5 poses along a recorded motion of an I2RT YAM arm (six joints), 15 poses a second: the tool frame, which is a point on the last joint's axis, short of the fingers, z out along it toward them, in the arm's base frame.
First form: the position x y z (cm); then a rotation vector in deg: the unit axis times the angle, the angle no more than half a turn.
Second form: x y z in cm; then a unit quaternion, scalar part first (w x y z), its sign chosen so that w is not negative. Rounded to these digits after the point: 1 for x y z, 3 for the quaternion.
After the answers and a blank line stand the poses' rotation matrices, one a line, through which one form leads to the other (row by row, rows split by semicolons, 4 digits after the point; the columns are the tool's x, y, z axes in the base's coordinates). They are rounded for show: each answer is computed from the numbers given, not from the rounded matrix.
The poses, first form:
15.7, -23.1, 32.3, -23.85, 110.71, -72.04
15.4, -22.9, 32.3, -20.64, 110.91, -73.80
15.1, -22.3, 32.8, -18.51, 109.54, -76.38
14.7, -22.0, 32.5, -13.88, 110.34, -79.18
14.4, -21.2, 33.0, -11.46, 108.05, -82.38
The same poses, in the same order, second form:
15.7, -23.1, 32.3, 0.389, -0.164, 0.760, -0.494
15.4, -22.9, 32.3, 0.384, -0.141, 0.760, -0.505
15.1, -22.3, 32.8, 0.384, -0.127, 0.750, -0.523
14.7, -22.0, 32.5, 0.370, -0.094, 0.751, -0.539
14.4, -21.2, 33.0, 0.372, -0.078, 0.736, -0.561

-0.6438 0.1359 0.7530; -0.6334 0.4574 -0.6241; -0.4292 -0.8788 -0.2084
-0.6648 0.1737 0.7266; -0.6031 0.4491 -0.6592; -0.4408 -0.8764 -0.1938
-0.6727 0.2117 0.7090; -0.5921 0.4207 -0.6874; -0.4438 -0.8822 -0.1576
-0.7077 0.2573 0.6579; -0.5409 0.4017 -0.7390; -0.4544 -0.8789 -0.1451
-0.7115 0.3022 0.6344; -0.5318 0.3587 -0.7672; -0.4594 -0.8832 -0.0945

